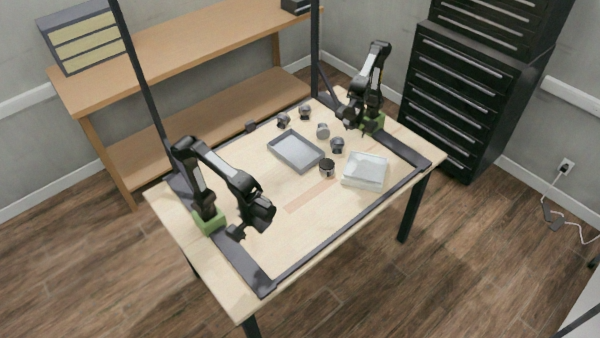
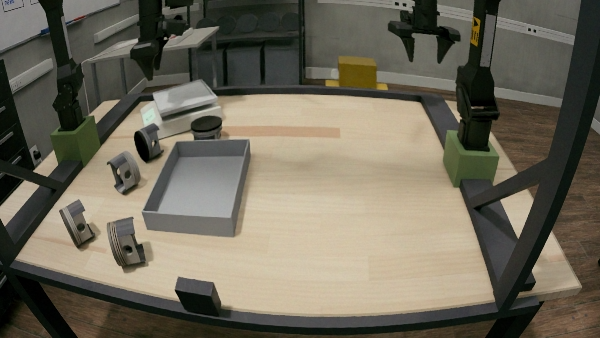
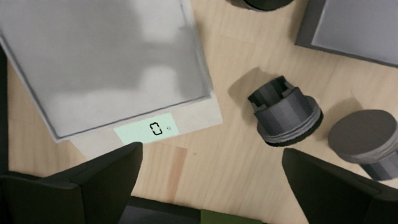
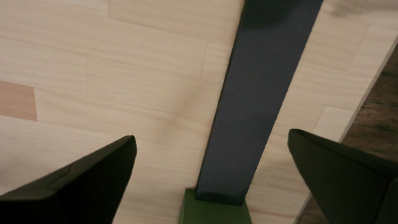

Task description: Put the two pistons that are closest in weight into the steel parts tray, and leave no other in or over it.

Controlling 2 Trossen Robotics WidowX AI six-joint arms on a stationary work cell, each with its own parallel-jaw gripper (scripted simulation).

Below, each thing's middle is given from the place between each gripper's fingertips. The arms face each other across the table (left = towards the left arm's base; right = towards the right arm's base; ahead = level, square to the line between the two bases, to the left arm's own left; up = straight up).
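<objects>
The grey pan (image 2: 170, 100) is 11 cm ahead of my left hand, 2 cm to the right of it and 15 cm below it. I see the white scale (image 2: 179, 122) 10 cm ahead of my left hand, 2 cm to the right of it and 16 cm below it, while the steel parts tray (image 2: 199, 178) is 20 cm behind my left hand, 17 cm to the right of it and 19 cm below it.
My right gripper is 34 cm past the steel parts tray, 45 cm to the right of it and 19 cm above it. The white scale is 3 cm behind my right hand, 61 cm to the left of it and 16 cm below it. As for the grey pan, it is 3 cm behind my right hand, 60 cm to the left of it and 14 cm below it.
</objects>
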